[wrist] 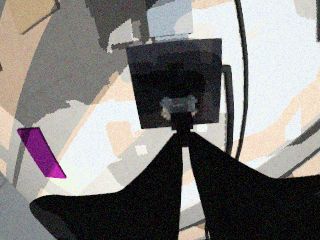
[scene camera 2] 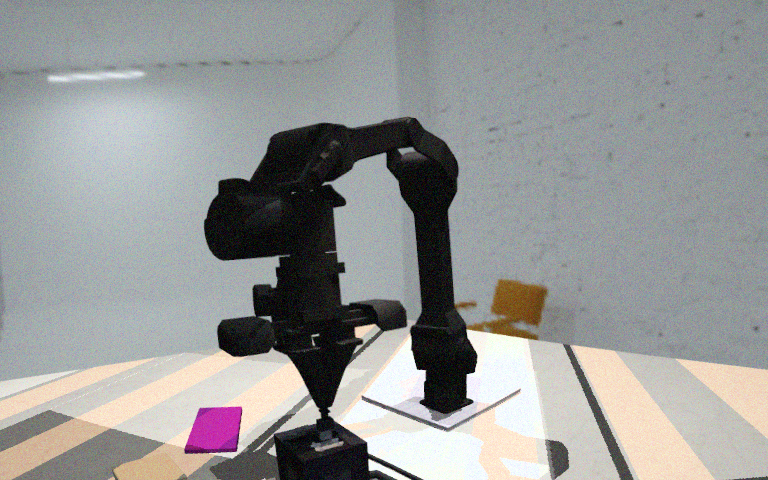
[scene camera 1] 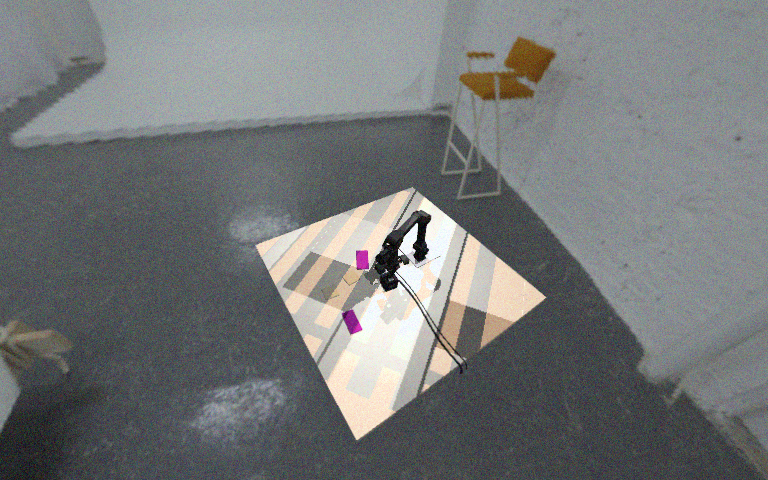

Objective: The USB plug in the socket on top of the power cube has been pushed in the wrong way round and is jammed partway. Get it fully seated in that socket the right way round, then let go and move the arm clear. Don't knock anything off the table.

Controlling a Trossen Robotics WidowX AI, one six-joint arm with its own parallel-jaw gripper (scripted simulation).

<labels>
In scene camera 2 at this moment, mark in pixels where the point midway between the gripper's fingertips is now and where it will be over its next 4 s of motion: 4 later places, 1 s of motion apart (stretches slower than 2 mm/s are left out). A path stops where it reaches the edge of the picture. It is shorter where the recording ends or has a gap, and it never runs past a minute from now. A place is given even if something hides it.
My gripper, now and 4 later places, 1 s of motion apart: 324,407; 324,410; 324,413; 325,416; 325,419
</labels>
